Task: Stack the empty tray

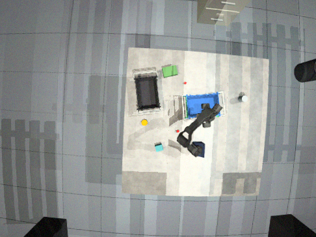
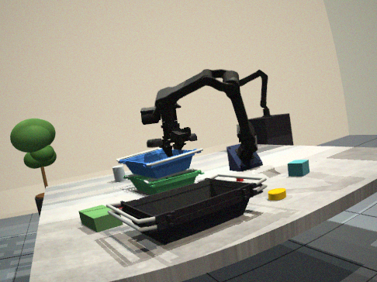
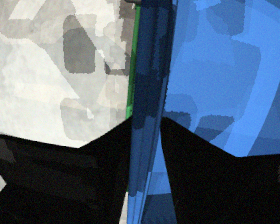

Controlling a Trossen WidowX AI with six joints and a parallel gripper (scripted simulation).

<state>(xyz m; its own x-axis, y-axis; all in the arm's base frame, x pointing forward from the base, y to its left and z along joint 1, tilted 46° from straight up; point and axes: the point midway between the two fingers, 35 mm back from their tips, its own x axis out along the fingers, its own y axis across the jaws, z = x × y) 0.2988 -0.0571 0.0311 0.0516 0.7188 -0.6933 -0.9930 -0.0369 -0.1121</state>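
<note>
Right now the blue tray is 7 cm ahead of my gripper tip, 3 cm above it and 1 cm to the left of it. Also, from my gripper tip: cyan cube (35 cm to the left, 29 cm behind, 6 cm below); green block (36 cm ahead, 28 cm to the left, 6 cm below); grey cylinder (38 cm to the right, 14 cm ahead, 5 cm below).
</note>
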